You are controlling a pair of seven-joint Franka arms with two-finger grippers.
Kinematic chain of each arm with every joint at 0, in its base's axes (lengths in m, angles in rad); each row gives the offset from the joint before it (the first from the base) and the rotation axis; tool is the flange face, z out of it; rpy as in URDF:
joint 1: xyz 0 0 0.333 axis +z
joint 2: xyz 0 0 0 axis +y
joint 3: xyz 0 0 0.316 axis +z
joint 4: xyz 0.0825 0 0 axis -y
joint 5: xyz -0.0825 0 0.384 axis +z
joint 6: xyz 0 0 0 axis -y
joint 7: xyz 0.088 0 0 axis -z
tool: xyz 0 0 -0.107 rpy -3.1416 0 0
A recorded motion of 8 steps. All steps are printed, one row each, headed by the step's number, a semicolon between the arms.
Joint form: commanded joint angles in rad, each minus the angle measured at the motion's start. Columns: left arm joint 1, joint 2, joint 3, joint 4, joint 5, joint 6, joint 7; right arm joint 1, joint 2, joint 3, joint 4, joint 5, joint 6, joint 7.
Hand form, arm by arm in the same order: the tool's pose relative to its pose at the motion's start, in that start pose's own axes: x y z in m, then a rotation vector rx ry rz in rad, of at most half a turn. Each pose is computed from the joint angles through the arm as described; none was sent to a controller.
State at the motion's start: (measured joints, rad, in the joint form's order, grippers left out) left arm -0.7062 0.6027 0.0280 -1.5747 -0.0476 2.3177 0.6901; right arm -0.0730 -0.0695 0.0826 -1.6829 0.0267 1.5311 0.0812
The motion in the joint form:
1: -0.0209 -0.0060 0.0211 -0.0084 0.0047 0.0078 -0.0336; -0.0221 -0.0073 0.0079 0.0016 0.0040 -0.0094 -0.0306
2: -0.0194 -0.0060 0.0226 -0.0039 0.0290 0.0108 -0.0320; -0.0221 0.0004 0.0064 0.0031 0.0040 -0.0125 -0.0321
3: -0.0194 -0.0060 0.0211 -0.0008 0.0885 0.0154 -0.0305; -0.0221 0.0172 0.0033 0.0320 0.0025 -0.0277 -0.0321
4: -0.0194 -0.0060 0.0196 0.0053 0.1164 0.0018 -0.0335; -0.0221 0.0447 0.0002 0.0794 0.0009 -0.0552 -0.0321
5: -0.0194 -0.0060 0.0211 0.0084 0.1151 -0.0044 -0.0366; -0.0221 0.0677 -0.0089 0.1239 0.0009 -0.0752 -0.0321
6: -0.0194 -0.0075 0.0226 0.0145 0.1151 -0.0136 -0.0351; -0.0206 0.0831 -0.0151 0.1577 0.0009 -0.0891 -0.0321
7: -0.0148 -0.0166 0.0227 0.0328 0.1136 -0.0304 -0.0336; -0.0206 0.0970 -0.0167 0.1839 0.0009 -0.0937 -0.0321
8: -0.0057 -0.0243 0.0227 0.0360 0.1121 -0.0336 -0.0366; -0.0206 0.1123 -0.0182 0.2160 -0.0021 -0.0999 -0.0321
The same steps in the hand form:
1: 0.0005 0.0021 -0.0015 0.0152 -0.0044 -0.0255; -0.0027 0.0068 -0.0037 0.0039 -0.0005 -0.0167
2: 0.0004 -0.0007 -0.0038 0.0346 -0.0103 -0.0097; -0.0005 0.0077 -0.0003 0.0043 -0.0098 -0.0167
3: 0.0015 -0.0016 -0.0055 0.0723 -0.0309 0.0337; 0.0035 0.0096 -0.0041 0.0046 -0.0128 -0.0141
4: 0.0021 -0.0016 -0.0069 0.0832 -0.0492 0.0502; 0.0095 0.0115 -0.0099 0.0052 -0.0202 -0.0118
5: 0.0018 -0.0025 -0.0078 0.0816 -0.0516 0.0448; 0.0149 0.0164 -0.0170 0.0080 -0.0186 -0.0035
6: 0.0021 -0.0038 -0.0107 0.0817 -0.0538 0.0447; 0.0182 0.0190 -0.0235 0.0096 -0.0140 0.0006
7: 0.0039 -0.0090 -0.0236 0.0882 -0.0457 0.0394; 0.0219 0.0199 -0.0279 0.0110 -0.0063 0.0018
8: 0.0010 -0.0149 -0.0303 0.0930 -0.0398 0.0261; 0.0258 0.0211 -0.0340 0.0095 0.0044 0.0033

